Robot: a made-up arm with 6 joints.
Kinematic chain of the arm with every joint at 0, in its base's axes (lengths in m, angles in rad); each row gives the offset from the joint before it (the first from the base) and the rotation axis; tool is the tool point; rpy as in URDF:
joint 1: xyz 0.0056 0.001 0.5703 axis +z
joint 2: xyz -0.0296 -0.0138 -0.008 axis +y
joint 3: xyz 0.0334 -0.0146 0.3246 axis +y
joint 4: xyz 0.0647 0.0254 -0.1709 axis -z
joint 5: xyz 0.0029 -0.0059 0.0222 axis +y
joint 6: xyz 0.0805 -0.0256 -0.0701 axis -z
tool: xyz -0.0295 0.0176 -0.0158 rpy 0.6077 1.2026 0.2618
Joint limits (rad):
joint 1: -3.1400..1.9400
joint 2: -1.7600..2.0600
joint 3: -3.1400..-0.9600
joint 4: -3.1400..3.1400
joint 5: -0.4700..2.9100
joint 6: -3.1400..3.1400
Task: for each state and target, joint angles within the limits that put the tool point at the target. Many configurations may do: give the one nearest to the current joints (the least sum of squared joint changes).
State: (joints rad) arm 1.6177 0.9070 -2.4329 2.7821 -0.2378 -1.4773
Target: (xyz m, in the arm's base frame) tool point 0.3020 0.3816 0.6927
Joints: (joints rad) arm 0.8809 0.9688 -2.5512 2.6494 -0.1458 -1.4516
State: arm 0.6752 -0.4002 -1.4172 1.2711 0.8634 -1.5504
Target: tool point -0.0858 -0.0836 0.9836
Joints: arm 0.7166 -0.9437 -1.5629 1.2474 0.8347 -1.5277
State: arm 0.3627 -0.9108 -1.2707 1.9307 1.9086 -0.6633
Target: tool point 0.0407 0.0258 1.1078
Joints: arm -0.0552 -0.2197 -1.8509 3.0293 1.5886 -0.2099
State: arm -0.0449 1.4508 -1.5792 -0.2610 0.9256 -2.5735
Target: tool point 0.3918 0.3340 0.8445
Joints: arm 0.7952 0.7388 -2.1068 -0.4442 0.6035 -2.6652
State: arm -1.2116 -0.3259 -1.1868 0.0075 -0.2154 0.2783
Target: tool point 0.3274 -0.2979 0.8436
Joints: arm -0.7460 0.5837 -1.6821 -0.0646 -0.2076 0.4251
